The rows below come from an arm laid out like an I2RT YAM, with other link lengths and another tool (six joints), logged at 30 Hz.
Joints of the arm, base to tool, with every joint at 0 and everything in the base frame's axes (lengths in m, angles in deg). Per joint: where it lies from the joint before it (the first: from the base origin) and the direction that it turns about. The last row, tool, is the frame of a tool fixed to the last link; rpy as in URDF.
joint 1: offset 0 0 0.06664 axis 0 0 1
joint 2: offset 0.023 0.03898 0.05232 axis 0 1 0
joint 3: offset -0.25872 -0.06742 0 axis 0 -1 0
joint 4: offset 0.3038 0.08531 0.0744 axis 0 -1 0
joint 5: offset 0.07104 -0.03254 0.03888 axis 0 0 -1
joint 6: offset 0.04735 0 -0.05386 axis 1 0 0
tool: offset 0.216 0.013 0.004 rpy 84.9 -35.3 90
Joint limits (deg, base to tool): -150..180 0..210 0..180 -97..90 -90..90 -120..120
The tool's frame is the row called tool.
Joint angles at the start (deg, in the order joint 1, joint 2, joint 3, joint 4, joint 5, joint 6):
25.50 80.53 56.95 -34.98 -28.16 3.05
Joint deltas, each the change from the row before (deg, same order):
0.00 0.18 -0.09 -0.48 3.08 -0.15
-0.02 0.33 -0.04 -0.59 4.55 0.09
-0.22 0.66 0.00 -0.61 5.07 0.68
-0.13 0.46 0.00 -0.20 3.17 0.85
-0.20 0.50 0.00 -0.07 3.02 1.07
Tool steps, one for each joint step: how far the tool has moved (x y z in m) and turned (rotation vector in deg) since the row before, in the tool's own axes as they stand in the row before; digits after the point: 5 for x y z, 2 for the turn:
-0.01419 0.00568 0.00192 -1.38 -2.84 -0.07
-0.02036 0.00930 0.00266 -2.13 -4.15 0.11
-0.02443 0.01111 0.00398 -2.33 -4.85 0.83
-0.01459 0.00764 0.00324 -1.58 -2.97 0.86
-0.01391 0.00817 0.00354 -1.61 -2.82 1.10

